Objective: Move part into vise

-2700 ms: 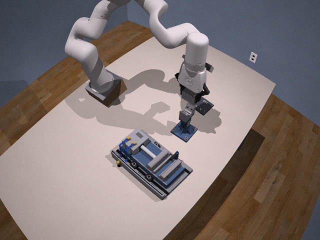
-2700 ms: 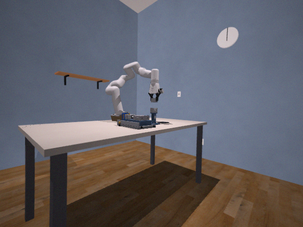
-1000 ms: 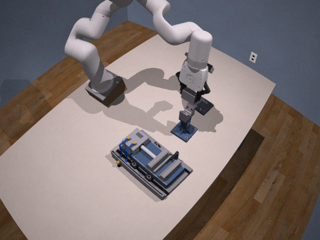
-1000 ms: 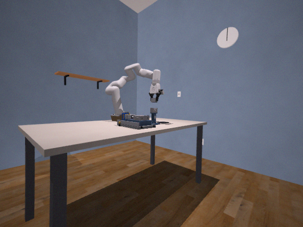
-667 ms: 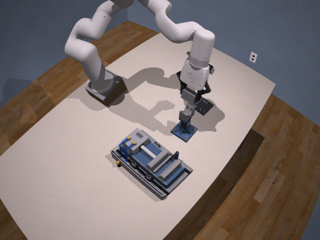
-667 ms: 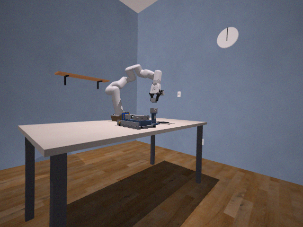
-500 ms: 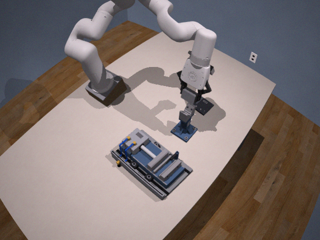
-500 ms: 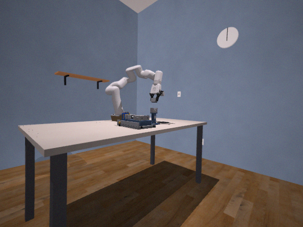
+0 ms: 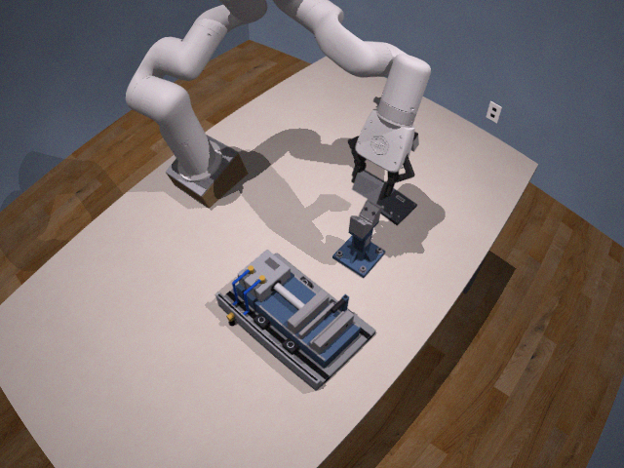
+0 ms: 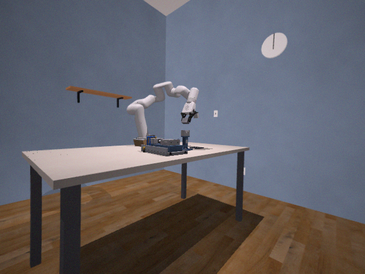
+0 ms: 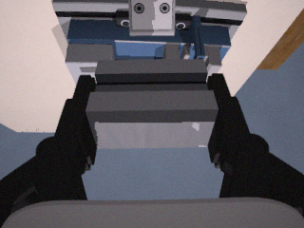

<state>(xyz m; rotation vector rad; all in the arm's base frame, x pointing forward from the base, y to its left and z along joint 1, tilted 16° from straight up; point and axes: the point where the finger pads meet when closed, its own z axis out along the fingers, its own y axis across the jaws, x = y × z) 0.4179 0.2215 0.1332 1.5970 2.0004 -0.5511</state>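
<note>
My gripper is now 10 mm above the part. Also, from my hand: white cylinder rod (230 mm to the right, 170 mm below, 30 mm ahead); blue post (190 mm below, 150 mm to the right, 110 mm ahead); work stop (170 mm to the right, 160 mm below, 110 mm ahead).
</note>
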